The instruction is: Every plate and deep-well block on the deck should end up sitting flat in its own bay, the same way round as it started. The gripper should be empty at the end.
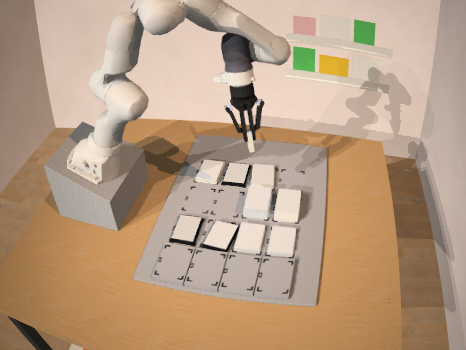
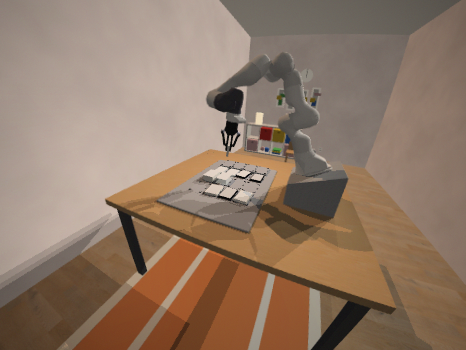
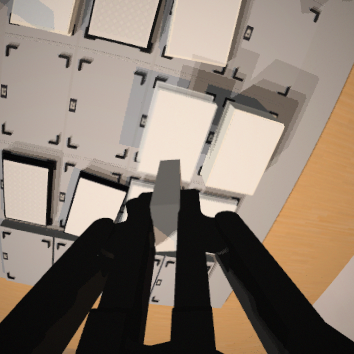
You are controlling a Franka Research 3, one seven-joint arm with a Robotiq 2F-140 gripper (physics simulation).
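My gripper is shut and empty, above the back of the grey deck. Two tall white blocks stand side by side in the second row from the back: the left one and the right one. Behind them are a pale plate, a black-edged plate and a white block. In the third row, a black-edged plate lies left of a skewed plate that looks tipped, then white blocks.
The front row shows bare bays. Bare bays also show at the left of the second row and at the back right. The arm's grey pedestal stands on the wooden table beside the deck.
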